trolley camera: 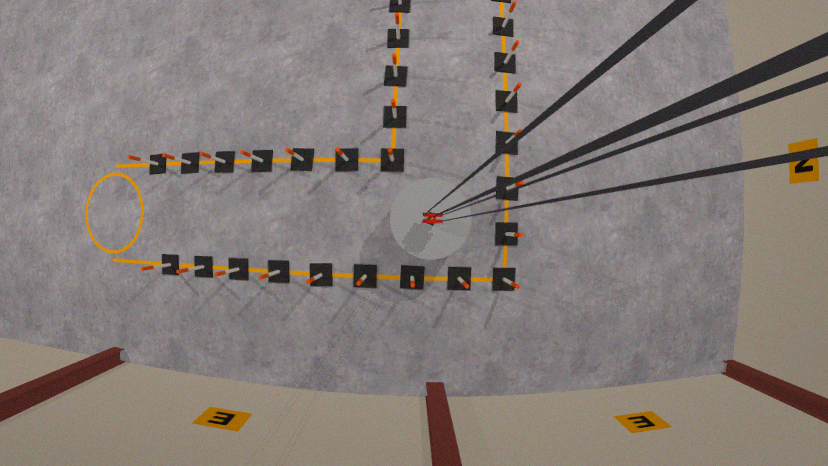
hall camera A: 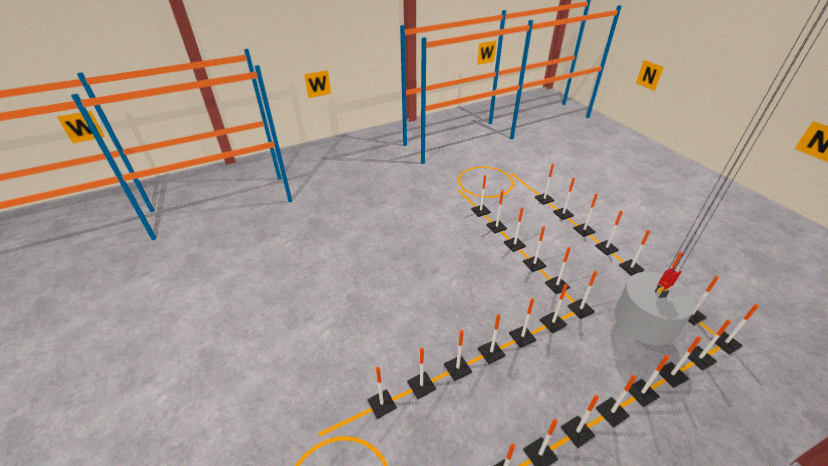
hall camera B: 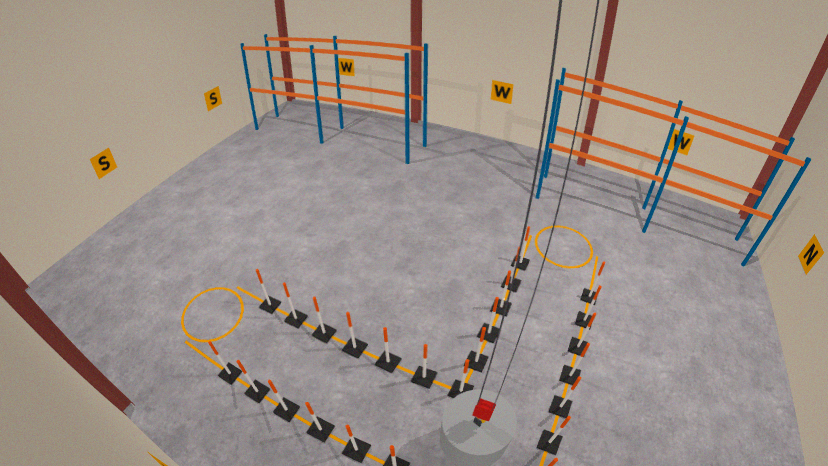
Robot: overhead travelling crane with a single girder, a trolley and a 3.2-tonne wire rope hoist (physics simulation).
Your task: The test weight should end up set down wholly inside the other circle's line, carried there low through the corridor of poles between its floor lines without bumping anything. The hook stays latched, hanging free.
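The test weight, a pale grey cylinder, hangs upright at the corridor's corner, its shadow offset on the floor. In the trolley view it is apart from the inner corner pole and from both outer pole rows. The hook, under its red block, is shut on the weight's top fitting; the latch is too small to make out. The other circle lies at the far end of the second leg; it does not show in the trolley view. The weight hides part of one row in hall camera A.
A second yellow circle lies at the first leg's open end. Poles on black bases line both legs along yellow floor lines. Blue-and-orange racks stand by the W wall. The N wall is beyond the outer corner.
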